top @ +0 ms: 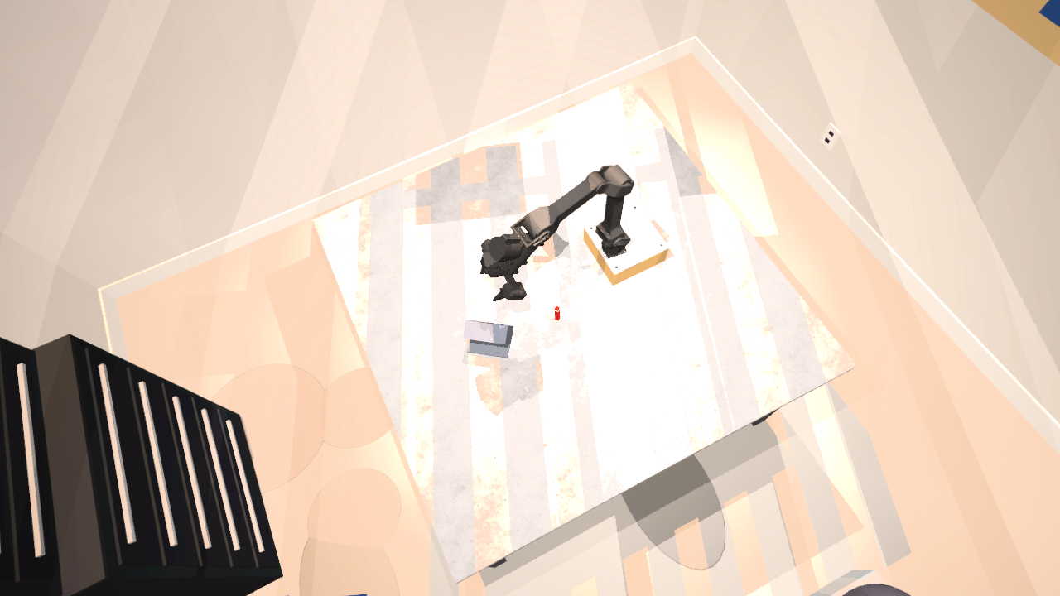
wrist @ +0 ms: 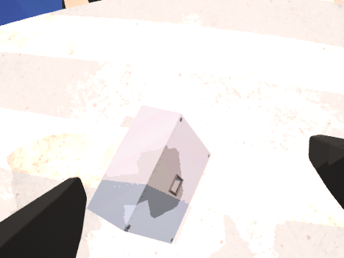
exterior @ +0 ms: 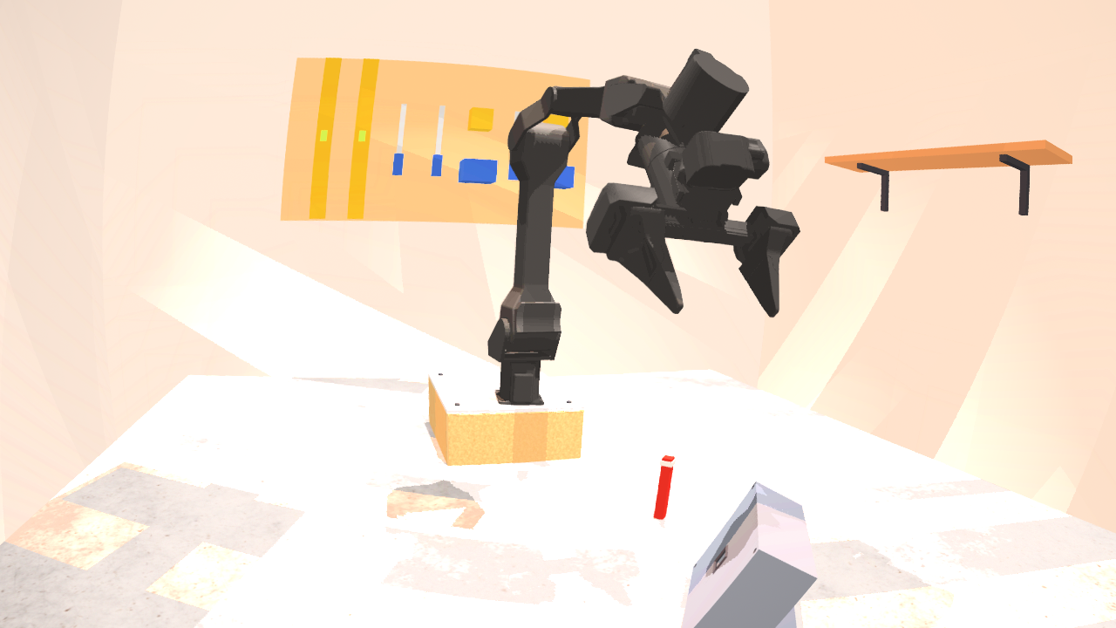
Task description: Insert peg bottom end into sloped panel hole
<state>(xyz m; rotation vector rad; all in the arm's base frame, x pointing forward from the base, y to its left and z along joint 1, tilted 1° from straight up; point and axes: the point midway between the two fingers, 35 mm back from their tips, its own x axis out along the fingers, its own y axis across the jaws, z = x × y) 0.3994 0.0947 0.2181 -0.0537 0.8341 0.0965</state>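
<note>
The red square peg is 19 cm behind my gripper tip, 4 cm to the left of it and 21 cm below it. Round my gripper tip: sloped panel (4 cm ahead, 4 cm to the left, 22 cm below).
</note>
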